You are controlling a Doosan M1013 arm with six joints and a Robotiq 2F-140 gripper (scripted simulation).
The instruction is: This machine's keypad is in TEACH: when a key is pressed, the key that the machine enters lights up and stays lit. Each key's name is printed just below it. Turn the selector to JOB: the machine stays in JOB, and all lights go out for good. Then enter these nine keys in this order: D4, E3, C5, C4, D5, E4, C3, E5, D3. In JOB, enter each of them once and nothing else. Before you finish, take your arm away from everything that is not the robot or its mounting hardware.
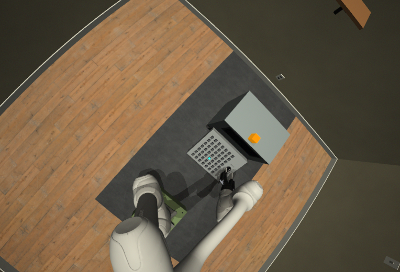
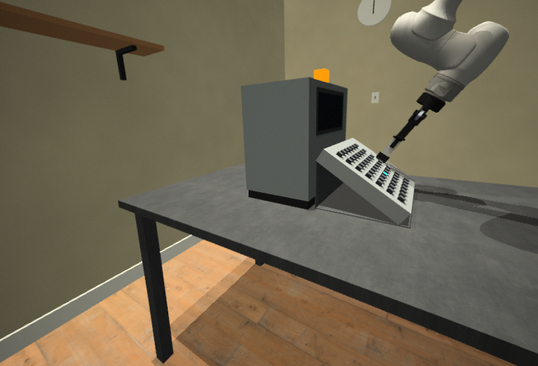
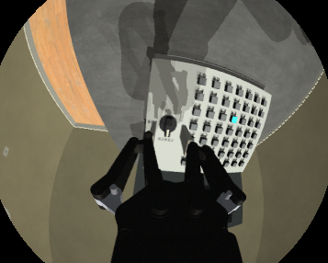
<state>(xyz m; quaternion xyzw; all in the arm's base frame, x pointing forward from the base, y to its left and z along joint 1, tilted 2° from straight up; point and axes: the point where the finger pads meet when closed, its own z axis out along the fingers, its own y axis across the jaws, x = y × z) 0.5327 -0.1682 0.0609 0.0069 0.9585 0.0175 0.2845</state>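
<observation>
My gripper is now 30 mm short of the black selector knob and 40 mm above it. The rest, counted from my hand: keypad: 60 mm ahead, 110 mm to the left, 90 mm below; key E4: 160 mm to the left, 70 mm below.
</observation>
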